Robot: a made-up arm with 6 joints.
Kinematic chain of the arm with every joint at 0, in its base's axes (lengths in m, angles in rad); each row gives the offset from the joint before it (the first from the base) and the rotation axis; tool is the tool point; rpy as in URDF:
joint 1: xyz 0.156 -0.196 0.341 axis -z
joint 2: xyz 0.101 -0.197 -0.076 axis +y
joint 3: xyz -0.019 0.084 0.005 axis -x
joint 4: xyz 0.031 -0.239 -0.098 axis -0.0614 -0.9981 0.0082
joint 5: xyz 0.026 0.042 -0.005 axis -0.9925 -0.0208 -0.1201
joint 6: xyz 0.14 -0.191 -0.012 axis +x
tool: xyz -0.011 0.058 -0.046 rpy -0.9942 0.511 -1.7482
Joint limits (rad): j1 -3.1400..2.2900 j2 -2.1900..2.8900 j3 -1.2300..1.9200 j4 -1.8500..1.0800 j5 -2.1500..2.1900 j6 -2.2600..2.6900
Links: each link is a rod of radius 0.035 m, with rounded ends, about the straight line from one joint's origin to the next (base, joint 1, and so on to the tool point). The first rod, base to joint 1, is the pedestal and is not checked.
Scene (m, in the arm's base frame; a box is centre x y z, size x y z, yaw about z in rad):
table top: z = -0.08
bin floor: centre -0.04 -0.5 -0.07 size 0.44 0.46 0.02 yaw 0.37
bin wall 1: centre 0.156 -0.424 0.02 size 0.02 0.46 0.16 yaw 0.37
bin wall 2: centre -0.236 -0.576 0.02 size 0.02 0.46 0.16 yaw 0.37
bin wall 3: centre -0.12 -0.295 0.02 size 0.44 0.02 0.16 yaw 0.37
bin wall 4: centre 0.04 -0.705 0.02 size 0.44 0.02 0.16 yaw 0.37
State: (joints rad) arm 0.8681 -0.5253 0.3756 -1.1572 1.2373 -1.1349
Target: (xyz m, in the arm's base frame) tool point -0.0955 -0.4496 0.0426
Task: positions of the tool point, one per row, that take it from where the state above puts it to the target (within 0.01 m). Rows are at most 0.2 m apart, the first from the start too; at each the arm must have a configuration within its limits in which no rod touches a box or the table.
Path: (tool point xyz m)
1: -0.0874 -0.7085 0.4342
2: -0.1475 -0.6489 0.4272
3: -0.1924 -0.5826 0.3404
4: -0.1819 -0.5190 0.1949
5: -0.0955 -0.4496 0.0426

